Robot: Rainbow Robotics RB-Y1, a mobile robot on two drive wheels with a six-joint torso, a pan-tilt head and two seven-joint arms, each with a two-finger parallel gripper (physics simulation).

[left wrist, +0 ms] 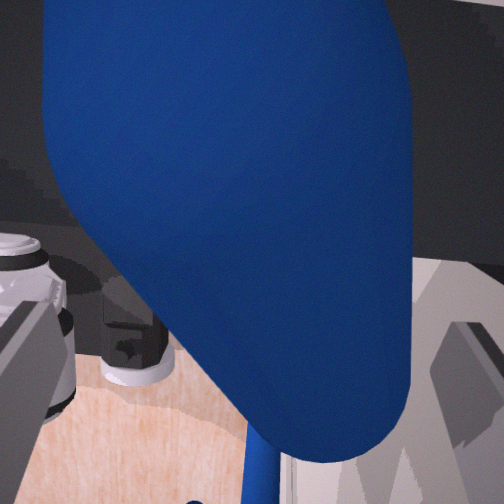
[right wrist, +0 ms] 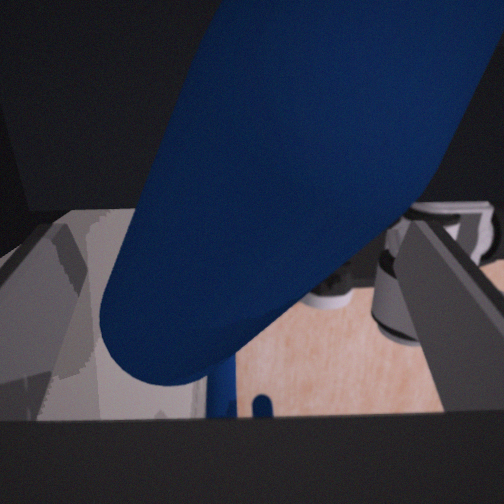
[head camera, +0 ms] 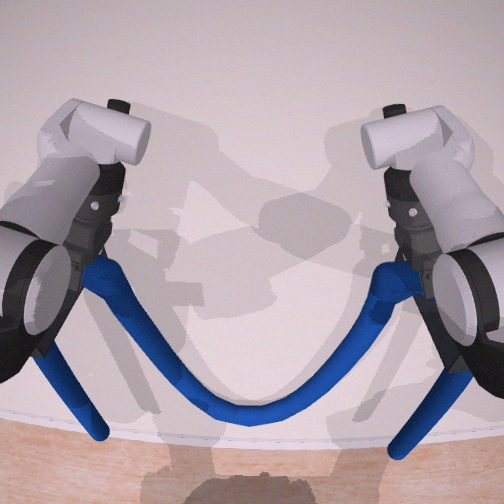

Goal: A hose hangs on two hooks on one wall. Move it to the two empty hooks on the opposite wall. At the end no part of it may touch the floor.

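A blue hose (head camera: 245, 415) hangs against a pale wall in the head view. It sags in a deep curve between two high bends, and its ends (head camera: 97, 432) (head camera: 400, 450) hang down on both sides. My left gripper (head camera: 97, 265) is open at the left bend, and my right gripper (head camera: 410, 280) is open at the right bend. In the left wrist view the hose (left wrist: 240, 200) fills the gap between my open left gripper's (left wrist: 250, 385) fingers. In the right wrist view the hose (right wrist: 280, 200) lies between my open right gripper's (right wrist: 240, 320) fingers. The hooks are hidden behind my arms and the hose.
The pale wall (head camera: 250, 75) stands close ahead, with a white baseboard (head camera: 250, 442) at its foot. The wooden floor (head camera: 75, 470) runs below it. Parts of my own base (left wrist: 135, 360) show in the wrist views.
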